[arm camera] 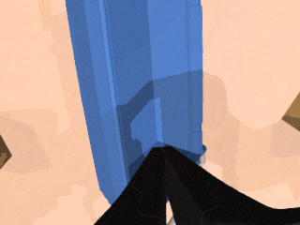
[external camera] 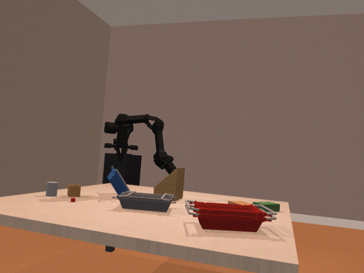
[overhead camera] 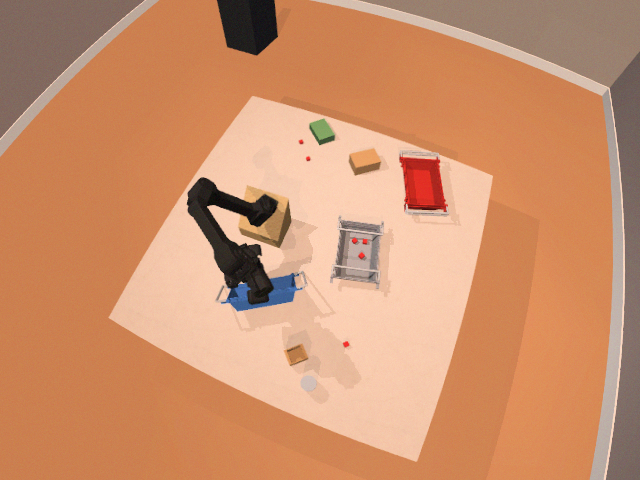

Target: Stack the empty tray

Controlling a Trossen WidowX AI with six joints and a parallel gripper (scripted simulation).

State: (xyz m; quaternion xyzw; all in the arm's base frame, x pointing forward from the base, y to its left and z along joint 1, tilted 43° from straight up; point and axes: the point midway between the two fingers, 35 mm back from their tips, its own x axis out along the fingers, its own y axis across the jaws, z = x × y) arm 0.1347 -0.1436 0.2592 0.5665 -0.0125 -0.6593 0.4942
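Right now the blue tray is 20 mm behind my gripper tip, 20 mm to the left of it and 120 mm below it. The rest, counted from my gripper tip: grey cylinder: 300 mm ahead, 200 mm to the right, 160 mm below; then brown box: 210 mm ahead, 130 mm to the right, 180 mm below; then red cube: 340 mm ahead, 10 mm to the right, 190 mm below.
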